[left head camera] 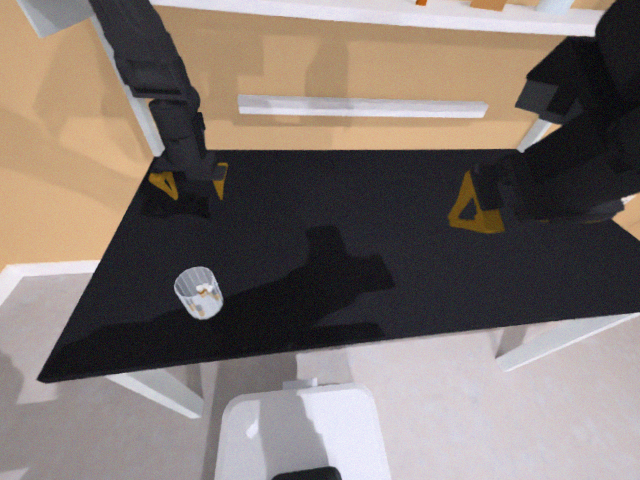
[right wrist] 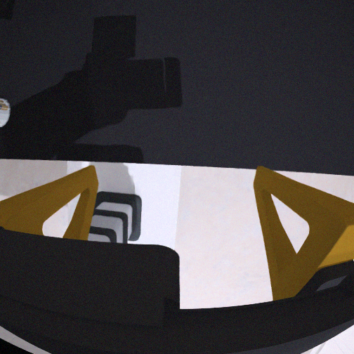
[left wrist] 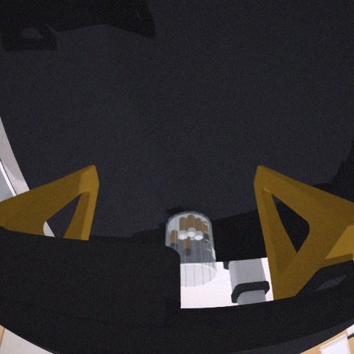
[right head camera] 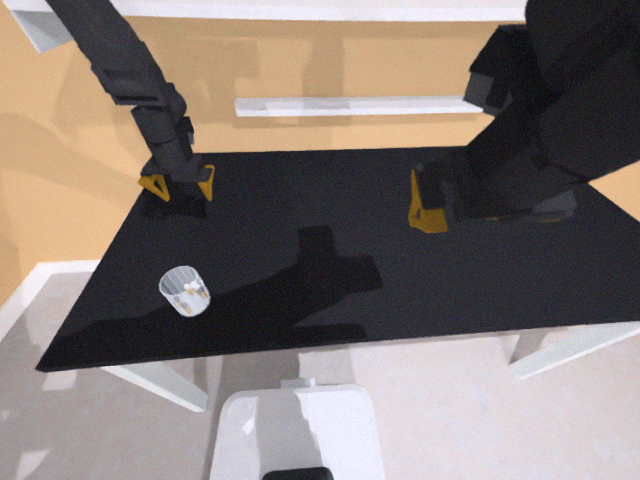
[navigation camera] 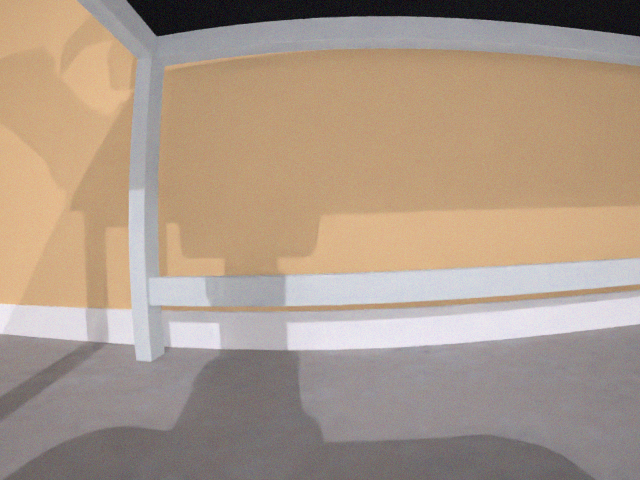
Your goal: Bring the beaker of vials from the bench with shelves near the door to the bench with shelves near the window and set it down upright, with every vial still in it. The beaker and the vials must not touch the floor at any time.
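Observation:
A clear beaker (left head camera: 199, 292) (right head camera: 185, 291) (left wrist: 191, 250) (right wrist: 3, 113) with several brown, white-capped vials inside stands upright on the black bench top (left head camera: 413, 289) (right head camera: 413, 289) (left wrist: 150, 125) (right wrist: 280, 100), near its front left part. My left gripper (left head camera: 199, 197) (right head camera: 188, 198) (left wrist: 176, 173) is open and empty, above the bench's back left, behind the beaker in the head views. My right gripper (right wrist: 175, 174) is open and empty, over the right half of the bench; in the head views its arm hides part of it. The beaker is cut off at the left edge of the right wrist view.
A white shelf (left head camera: 361, 15) (right head camera: 330, 12) runs along the wall above the bench; parts of an orange item and a light blue item show on it in the left head view. A white rail (left head camera: 361, 107) (right head camera: 351, 105) lies below it. Bench legs (left head camera: 160, 391) (navigation camera: 146, 232) stand at the left.

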